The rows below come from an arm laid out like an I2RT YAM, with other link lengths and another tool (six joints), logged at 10 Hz.
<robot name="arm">
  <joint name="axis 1" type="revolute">
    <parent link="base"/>
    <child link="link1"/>
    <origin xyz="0 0 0.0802" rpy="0 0 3.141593"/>
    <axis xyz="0 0 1"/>
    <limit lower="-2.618" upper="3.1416"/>
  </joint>
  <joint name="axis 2" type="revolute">
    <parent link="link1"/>
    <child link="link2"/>
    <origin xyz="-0.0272 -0.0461 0.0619" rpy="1.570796 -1.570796 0"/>
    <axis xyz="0 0 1"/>
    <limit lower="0" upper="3.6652"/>
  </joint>
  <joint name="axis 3" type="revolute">
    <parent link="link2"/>
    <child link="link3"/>
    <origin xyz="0 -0.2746 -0.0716" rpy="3.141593 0 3.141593"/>
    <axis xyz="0 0 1"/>
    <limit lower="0" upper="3.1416"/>
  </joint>
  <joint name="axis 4" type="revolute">
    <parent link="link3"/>
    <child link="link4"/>
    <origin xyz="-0.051 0.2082 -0.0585" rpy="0 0 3.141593"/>
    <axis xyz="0 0 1"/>
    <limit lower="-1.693" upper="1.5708"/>
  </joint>
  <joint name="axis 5" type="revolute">
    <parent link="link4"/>
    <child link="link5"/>
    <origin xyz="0.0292 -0.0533 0.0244" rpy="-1.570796 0 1.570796"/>
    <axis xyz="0 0 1"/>
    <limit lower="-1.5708" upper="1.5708"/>
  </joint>
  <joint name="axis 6" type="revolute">
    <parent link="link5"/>
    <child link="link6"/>
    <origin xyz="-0.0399 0 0.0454" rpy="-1.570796 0 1.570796"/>
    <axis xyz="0 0 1"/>
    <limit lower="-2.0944" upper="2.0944"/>
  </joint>
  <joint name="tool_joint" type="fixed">
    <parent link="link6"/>
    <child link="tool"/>
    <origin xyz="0.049 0.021 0.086" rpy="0.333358 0 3.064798"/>
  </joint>
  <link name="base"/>
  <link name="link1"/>
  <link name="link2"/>
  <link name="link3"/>
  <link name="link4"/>
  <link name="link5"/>
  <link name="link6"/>
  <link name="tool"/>
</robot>
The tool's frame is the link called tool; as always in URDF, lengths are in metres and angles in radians.
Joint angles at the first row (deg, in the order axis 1, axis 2, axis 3, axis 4, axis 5, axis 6):
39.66, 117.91, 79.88, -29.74, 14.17, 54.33
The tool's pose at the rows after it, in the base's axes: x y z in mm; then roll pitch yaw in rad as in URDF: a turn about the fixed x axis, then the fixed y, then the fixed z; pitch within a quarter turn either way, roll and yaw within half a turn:
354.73 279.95 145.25 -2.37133 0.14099 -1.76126
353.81 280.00 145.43 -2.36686 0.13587 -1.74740
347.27 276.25 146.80 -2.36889 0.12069 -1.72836
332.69 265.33 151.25 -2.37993 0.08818 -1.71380
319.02 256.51 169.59 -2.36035 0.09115 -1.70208
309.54 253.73 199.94 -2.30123 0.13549 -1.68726
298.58 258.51 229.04 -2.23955 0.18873 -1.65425
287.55 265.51 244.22 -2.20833 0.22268 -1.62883
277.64 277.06 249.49 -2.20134 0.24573 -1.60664
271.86 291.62 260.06 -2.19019 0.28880 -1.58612
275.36 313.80 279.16 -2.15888 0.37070 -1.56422
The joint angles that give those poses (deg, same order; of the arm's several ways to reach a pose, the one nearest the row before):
39.66, 117.91, 79.88, -29.72, 14.24, 53.95
39.66, 117.71, 79.59, -29.48, 14.31, 53.08
39.70, 116.33, 78.06, -29.76, 14.35, 51.88
39.83, 113.08, 75.02, -31.53, 14.79, 50.85
40.25, 108.12, 72.46, -32.95, 15.40, 50.44
41.10, 102.61, 71.40, -33.26, 16.27, 50.48
42.92, 98.19, 71.39, -33.12, 16.97, 50.67
45.06, 95.92, 71.40, -33.06, 17.52, 51.61
47.53, 95.59, 71.81, -32.99, 17.74, 53.08
49.67, 95.88, 73.78, -32.89, 17.45, 54.72
51.27, 97.71, 78.30, -31.40, 16.69, 56.53

